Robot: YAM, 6 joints.
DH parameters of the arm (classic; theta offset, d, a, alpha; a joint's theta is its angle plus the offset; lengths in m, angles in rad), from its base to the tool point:
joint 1: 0 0.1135 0.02 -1.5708
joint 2: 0 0 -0.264 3.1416
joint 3: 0.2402 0 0.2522 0
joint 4: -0.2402 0 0.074 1.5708
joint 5: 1.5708 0 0 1.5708
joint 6: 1.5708 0.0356 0 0
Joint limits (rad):
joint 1: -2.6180..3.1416
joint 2: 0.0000..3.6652
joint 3: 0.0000..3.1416
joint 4: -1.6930..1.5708
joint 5: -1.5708..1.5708
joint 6: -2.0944..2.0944
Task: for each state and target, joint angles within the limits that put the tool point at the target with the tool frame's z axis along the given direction. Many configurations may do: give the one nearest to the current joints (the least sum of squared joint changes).
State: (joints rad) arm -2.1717 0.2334 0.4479 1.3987 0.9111 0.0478
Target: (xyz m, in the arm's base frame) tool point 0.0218 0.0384 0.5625 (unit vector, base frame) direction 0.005 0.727 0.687
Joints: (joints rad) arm -2.6166 0.7659 1.3000 1.5292 0.6769 0.0478
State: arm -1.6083 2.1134 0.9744 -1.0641 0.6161 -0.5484
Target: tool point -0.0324 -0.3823 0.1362 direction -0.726 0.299 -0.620
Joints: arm -1.5875 2.2648 1.6554 -1.3947 0.8192 -0.5484
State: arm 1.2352 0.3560 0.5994 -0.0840 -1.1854 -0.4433
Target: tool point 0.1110 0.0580 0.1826 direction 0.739 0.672 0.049
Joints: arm 0.3826 0.2656 0.0024 0.3155 -0.3550 -0.4433
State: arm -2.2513 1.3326 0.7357 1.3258 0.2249 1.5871
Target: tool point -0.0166 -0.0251 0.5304 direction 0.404 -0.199 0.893
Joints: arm -2.6148 0.8010 1.0760 1.5679 -0.3845 1.5871
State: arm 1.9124 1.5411 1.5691 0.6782 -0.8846 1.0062
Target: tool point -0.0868 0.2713 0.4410 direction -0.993 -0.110 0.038
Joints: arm 1.7556 1.3580 1.2547 0.5759 -1.4872 1.0062
